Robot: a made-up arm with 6 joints. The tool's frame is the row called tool. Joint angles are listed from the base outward.
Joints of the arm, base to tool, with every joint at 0 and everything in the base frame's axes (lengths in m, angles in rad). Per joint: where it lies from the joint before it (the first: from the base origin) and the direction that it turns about. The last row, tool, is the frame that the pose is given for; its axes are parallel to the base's.
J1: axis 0 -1 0 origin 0.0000 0.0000 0.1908
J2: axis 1 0 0 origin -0.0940 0.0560 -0.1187
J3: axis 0 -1 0 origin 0.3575 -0.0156 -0.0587
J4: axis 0 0 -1 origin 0.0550 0.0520 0.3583
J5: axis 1 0 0 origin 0.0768 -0.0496 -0.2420
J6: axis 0 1 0 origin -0.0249 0.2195 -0.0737
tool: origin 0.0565 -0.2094 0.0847
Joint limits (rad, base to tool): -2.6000..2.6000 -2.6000..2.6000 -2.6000..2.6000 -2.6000..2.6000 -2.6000..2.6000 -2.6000..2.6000
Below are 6 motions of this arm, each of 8 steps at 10 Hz.
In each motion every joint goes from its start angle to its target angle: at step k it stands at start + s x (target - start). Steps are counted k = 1, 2, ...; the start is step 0. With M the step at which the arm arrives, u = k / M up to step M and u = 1 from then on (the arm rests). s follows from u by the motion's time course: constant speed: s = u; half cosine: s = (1 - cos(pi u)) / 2; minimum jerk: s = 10 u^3 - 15 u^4 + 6 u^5.
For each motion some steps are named. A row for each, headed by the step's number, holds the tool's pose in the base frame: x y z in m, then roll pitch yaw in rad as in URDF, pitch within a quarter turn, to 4 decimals.
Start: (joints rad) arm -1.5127 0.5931 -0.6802 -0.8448 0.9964 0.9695
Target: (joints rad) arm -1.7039 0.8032 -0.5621 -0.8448 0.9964 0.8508
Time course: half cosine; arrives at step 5
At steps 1, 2, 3, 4, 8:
1: -0.0749 0.2350 -0.2434 -2.9627 -0.4011 1.2661
2: -0.0832 0.2288 -0.2425 -2.9463 -0.3483 1.2124
3: -0.0943 0.2198 -0.2412 -2.9288 -0.2766 1.1501
4: -0.1041 0.2114 -0.2400 -2.9170 -0.2138 1.1030
8: -0.1080 0.2080 -0.2395 -2.9130 -0.1887 1.0858

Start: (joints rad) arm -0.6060 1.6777 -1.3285 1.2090 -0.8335 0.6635
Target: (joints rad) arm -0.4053 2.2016 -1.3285 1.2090 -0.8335 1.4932
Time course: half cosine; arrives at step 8
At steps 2, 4, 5, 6, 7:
2: 0.1566 0.1512 -0.1950 2.3733 0.4481 3.0988
4: 0.1652 0.1612 -0.1662 2.2860 0.3151 -3.1146
5: 0.1694 0.1646 -0.1486 2.2319 0.2574 -3.0591
6: 0.1729 0.1662 -0.1330 2.1835 0.2181 -3.0023
7: 0.1751 0.1664 -0.1223 2.1505 0.1974 -2.9596

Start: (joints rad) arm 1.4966 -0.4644 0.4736 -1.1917 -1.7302 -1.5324
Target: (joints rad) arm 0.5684 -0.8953 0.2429 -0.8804 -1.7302 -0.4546
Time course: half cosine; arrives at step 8
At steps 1, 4, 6, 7, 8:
1: 0.0720 0.0830 0.4904 2.2159 0.9039 0.2446
4: 0.2312 0.1229 0.4137 3.0233 0.7841 0.8231
6: 0.3324 0.1476 0.3172 -2.9446 0.5949 0.8329
7: 0.3584 0.1524 0.2817 -2.8864 0.5488 0.7873
8: 0.3668 0.1538 0.2687 -2.8695 0.5344 0.7677

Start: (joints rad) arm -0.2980 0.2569 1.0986 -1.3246 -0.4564 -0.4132
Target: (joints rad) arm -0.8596 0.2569 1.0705 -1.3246 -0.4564 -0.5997
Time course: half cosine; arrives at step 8
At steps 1, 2, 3, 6, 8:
1: 0.1769 0.1257 0.1267 -1.3715 -0.5378 1.7474
2: 0.1723 0.1239 0.1154 -1.3099 -0.5535 1.7330
3: 0.1642 0.1211 0.0992 -1.2164 -0.5774 1.7083
6: 0.1268 0.1118 0.0512 -0.8869 -0.6566 1.5923
8: 0.1144 0.1093 0.0404 -0.7932 -0.6756 1.5511

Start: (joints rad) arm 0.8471 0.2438 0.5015 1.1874 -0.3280 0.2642
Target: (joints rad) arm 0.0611 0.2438 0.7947 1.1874 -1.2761 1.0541
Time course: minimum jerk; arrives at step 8
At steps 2, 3, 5, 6, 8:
2: 0.2521 -0.0600 0.3133 0.8627 0.0273 -1.0368
3: 0.2702 -0.0672 0.2641 0.6488 0.2222 -1.0094
5: 0.2608 -0.0840 0.1219 -0.0011 0.7458 -1.2991
6: 0.2336 -0.0889 0.0720 -0.3855 0.8675 -1.6203
8: 0.2115 -0.0913 0.0456 -0.6545 0.8890 -1.8667

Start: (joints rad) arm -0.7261 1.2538 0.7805 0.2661 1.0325 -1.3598
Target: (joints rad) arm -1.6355 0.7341 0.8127 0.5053 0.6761 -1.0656
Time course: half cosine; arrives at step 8
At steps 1, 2, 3, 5, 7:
1: 0.0683 0.0104 -0.0180 1.0867 0.2504 -2.4506
2: 0.0484 0.0098 -0.0223 1.0351 0.1251 -2.3923
3: 0.0186 0.0089 -0.0248 0.9325 -0.0471 -2.2889
5: -0.0480 0.0074 -0.0144 0.5568 -0.3395 -1.9461
7: -0.0892 0.0074 0.0047 0.1959 -0.4019 -1.6356

